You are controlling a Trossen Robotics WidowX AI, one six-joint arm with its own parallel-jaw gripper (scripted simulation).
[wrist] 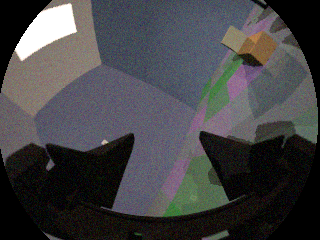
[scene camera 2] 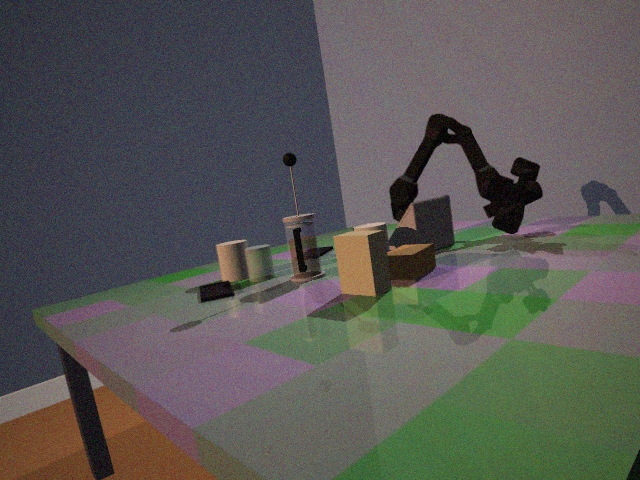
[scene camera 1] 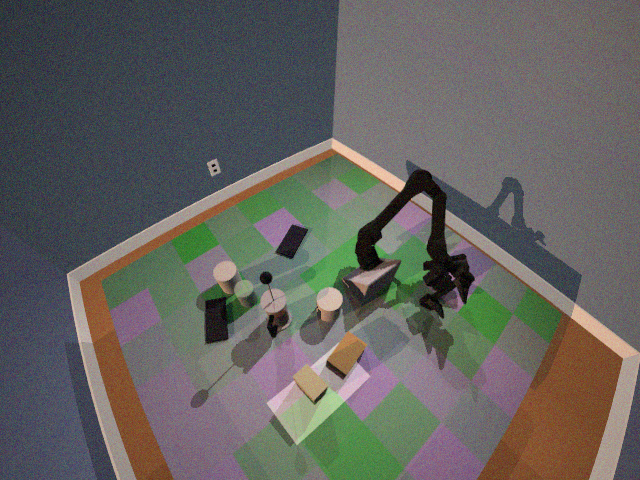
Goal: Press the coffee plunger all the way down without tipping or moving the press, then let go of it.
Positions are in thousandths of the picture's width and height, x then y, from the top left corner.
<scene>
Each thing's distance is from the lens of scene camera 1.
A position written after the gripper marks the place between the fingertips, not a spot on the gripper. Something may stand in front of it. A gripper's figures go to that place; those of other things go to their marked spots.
gripper (scene camera 1: 709,649): 0.84 m
coffee press (scene camera 1: 429,632): 0.74 m
brown box (scene camera 1: 535,749): 0.79 m
flat black block (scene camera 1: 337,659): 0.93 m
tall box (scene camera 1: 490,805): 0.71 m
The marked spots on the coffee press and the flat black block are 0.26 m apart.
</scene>
